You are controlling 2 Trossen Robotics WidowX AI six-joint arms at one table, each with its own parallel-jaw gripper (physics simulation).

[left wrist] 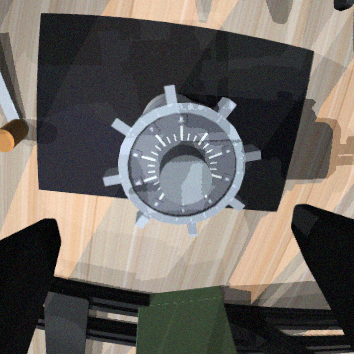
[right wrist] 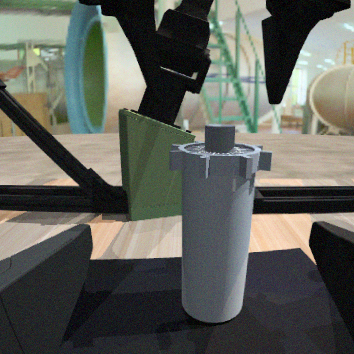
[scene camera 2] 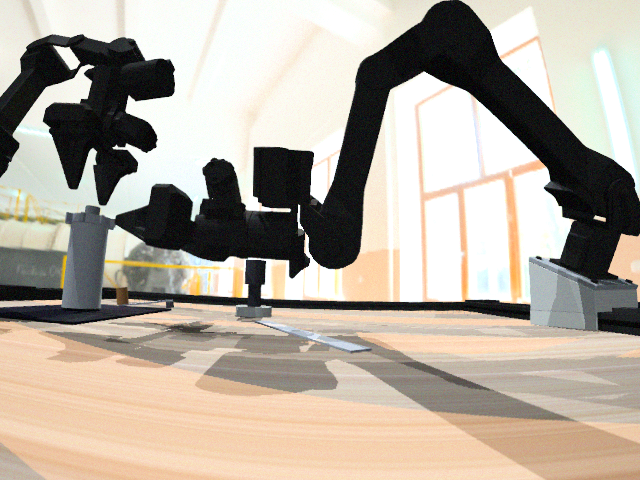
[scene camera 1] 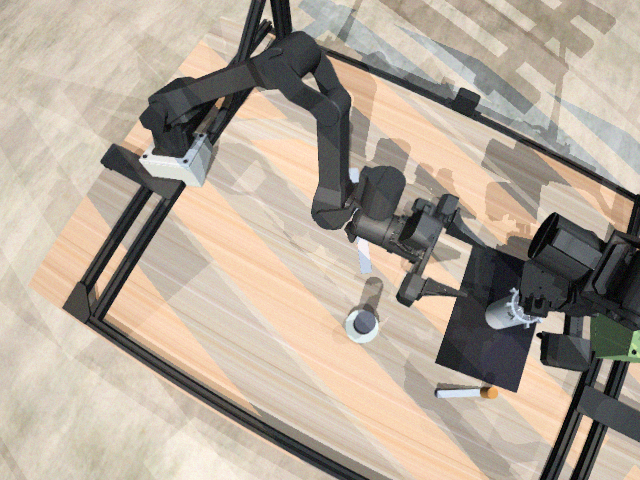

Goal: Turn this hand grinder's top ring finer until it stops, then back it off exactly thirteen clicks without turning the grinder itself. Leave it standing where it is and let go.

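Frame: origin at the left arm's base, x left, y back, z up, level; metres.
Seen in the pictures: left gripper, fingertip midpoint: (left wrist: 177, 224) (right wrist: 219, 102) (scene camera 2: 88, 198); right gripper, fingertip midpoint: (right wrist: 202, 235) (scene camera 2: 137, 227) (scene camera 1: 476, 272); left arm's base at its link origin: (right wrist: 154, 120); right arm's base at its link origin: (scene camera 2: 582, 270) (scene camera 1: 173, 146).
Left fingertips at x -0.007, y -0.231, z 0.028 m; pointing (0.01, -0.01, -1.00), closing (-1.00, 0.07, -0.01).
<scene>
Pixels of each thing's top centre, then the offset from my left fingertips to it. "spot": a spot on its surface instead.
- grey cylindrical grinder at its top centre: (left wrist: 185, 180) (right wrist: 219, 124) (scene camera 1: 532, 303) (scene camera 2: 93, 207) dx -0.005, dy -0.010, dz -0.014 m
- round central knob at a spot on its surface: (left wrist: 186, 180) (right wrist: 218, 124) spot: dx -0.005, dy -0.010, dz -0.014 m
- white crank with an orange knob, top centre: (scene camera 1: 469, 394) (scene camera 2: 145, 288) dx +0.140, dy -0.060, dz -0.127 m
- pale round base at its top centre: (scene camera 1: 365, 321) (scene camera 2: 256, 260) dx +0.050, dy -0.255, dz -0.072 m
- pale flat strip at its top centre: (scene camera 2: 297, 331) (scene camera 1: 359, 218) dx -0.150, dy -0.287, dz -0.160 m
The grey cylindrical grinder (scene camera 1: 499, 315) (scene camera 2: 84, 266) (right wrist: 215, 240) stands upright on the black mat (scene camera 1: 460, 351) (scene camera 2: 31, 313) (left wrist: 75, 75) (right wrist: 285, 280). Its toothed top ring (scene camera 2: 90, 219) (left wrist: 124, 165) (right wrist: 220, 158) surrounds a dial with white tick marks and a round central knob (left wrist: 186, 180) (right wrist: 220, 137). My left gripper (scene camera 2: 88, 196) (left wrist: 177, 224) is open above the grinder, pointing down, fingers apart from the ring. My right gripper (scene camera 1: 478, 271) (right wrist: 202, 235) is open and level at about ring height, its fingers reaching over the mat towards the grinder. I cannot tell whether a fingertip touches the ring.
A white crank with an orange knob (scene camera 1: 488, 392) (scene camera 2: 121, 295) (left wrist: 14, 134) lies beside the mat. A dark-handled piece on a pale round base (scene camera 1: 363, 322) (scene camera 2: 254, 289) stands farther left in scene camera 1, near a pale flat strip (scene camera 1: 364, 258) (scene camera 2: 315, 338). Black rails border the table.
</scene>
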